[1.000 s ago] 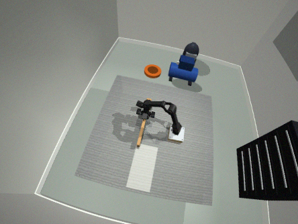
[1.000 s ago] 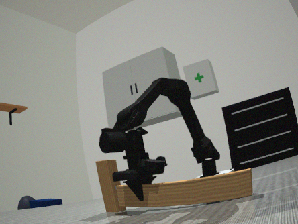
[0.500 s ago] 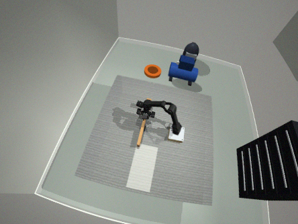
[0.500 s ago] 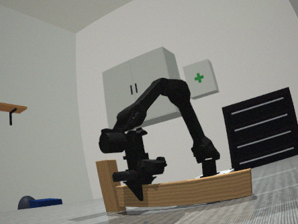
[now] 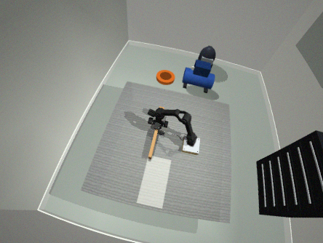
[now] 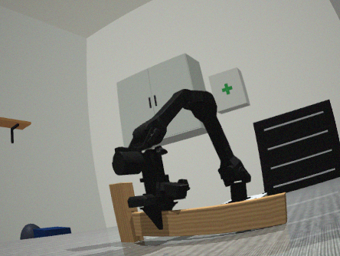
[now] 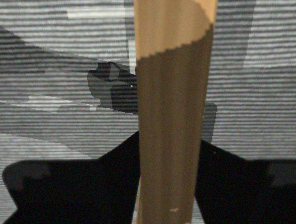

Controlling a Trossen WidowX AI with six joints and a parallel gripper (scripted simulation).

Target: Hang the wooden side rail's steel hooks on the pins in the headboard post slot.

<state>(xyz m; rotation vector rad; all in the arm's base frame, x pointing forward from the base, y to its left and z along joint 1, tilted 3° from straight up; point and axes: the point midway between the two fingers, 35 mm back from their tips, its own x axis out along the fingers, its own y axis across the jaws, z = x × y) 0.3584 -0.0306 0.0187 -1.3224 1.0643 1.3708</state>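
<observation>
The wooden headboard post is 11 cm to the right of my gripper tip, 4 cm above it and 2 cm ahead of it.
</observation>
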